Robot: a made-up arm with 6 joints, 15 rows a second.
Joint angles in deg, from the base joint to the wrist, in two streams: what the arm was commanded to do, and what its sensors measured. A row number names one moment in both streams.
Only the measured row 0 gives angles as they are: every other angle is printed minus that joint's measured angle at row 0.
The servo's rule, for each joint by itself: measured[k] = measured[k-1] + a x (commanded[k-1-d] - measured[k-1]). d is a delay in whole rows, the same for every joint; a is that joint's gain. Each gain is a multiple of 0.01, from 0.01 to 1. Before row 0 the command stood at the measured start. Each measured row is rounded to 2 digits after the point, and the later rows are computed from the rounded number. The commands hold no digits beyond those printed.
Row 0, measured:
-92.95, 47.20, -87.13, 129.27, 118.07, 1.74
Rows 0 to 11, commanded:
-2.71, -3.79, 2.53, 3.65, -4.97, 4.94
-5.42, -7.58, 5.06, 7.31, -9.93, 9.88
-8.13, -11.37, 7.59, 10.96, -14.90, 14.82
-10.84, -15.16, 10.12, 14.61, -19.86, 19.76
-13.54, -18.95, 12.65, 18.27, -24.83, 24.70
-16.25, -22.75, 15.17, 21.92, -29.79, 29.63
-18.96, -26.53, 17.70, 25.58, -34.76, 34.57
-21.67, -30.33, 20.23, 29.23, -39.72, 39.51
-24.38, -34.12, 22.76, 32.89, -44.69, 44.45
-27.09, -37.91, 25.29, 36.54, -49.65, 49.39
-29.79, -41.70, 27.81, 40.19, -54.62, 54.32
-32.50, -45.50, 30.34, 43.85, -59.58, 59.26
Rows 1 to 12, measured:
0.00, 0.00, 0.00, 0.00, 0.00, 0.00
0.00, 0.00, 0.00, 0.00, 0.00, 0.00
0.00, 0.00, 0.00, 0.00, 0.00, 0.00
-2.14, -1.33, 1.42, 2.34, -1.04, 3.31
-4.73, -3.52, 3.46, 5.52, -2.91, 7.71
-7.42, -6.27, 5.77, 9.00, -5.43, 12.47
-10.12, -9.38, 8.21, 12.59, -8.46, 17.35
-12.82, -12.73, 10.70, 16.23, -11.90, 22.27
-15.53, -16.24, 13.20, 19.87, -15.66, 27.20
-18.24, -19.84, 15.72, 23.52, -19.67, 32.14
-20.95, -23.51, 18.25, 27.17, -23.88, 37.08
-23.66, -27.22, 20.78, 30.83, -28.25, 42.02
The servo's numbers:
d 3
a 0.79 0.35 0.56 0.64 0.21 0.67

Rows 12 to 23, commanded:
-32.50, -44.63, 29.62, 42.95, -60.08, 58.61
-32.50, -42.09, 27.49, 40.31, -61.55, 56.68
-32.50, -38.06, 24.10, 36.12, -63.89, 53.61
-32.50, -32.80, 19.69, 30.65, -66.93, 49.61
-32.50, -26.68, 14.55, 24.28, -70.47, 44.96
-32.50, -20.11, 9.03, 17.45, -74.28, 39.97
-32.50, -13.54, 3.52, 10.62, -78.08, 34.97
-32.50, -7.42, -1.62, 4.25, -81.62, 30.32
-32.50, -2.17, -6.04, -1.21, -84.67, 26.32
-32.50, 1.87, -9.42, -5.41, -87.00, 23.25
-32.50, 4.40, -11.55, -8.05, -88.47, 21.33
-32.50, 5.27, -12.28, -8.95, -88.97, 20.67
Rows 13 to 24, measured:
-26.37, -30.96, 23.31, 34.48, -32.74, 46.96
-29.07, -34.72, 25.83, 38.13, -37.33, 51.89
-31.78, -38.49, 28.36, 41.79, -42.00, 56.83
-32.35, -40.64, 29.07, 42.53, -45.80, 58.02
-32.47, -41.15, 28.19, 41.11, -49.11, 57.12
-32.49, -40.07, 25.90, 37.92, -52.21, 54.77
-32.50, -37.53, 22.42, 33.27, -55.30, 51.31
-32.50, -33.73, 18.01, 27.52, -58.49, 47.06
-32.50, -28.96, 12.98, 21.08, -61.81, 42.31
-32.50, -23.56, 7.68, 14.39, -65.23, 37.39
-32.50, -17.91, 2.47, 7.90, -68.67, 32.65
-32.50, -12.40, -2.30, 2.07, -72.03, 28.41

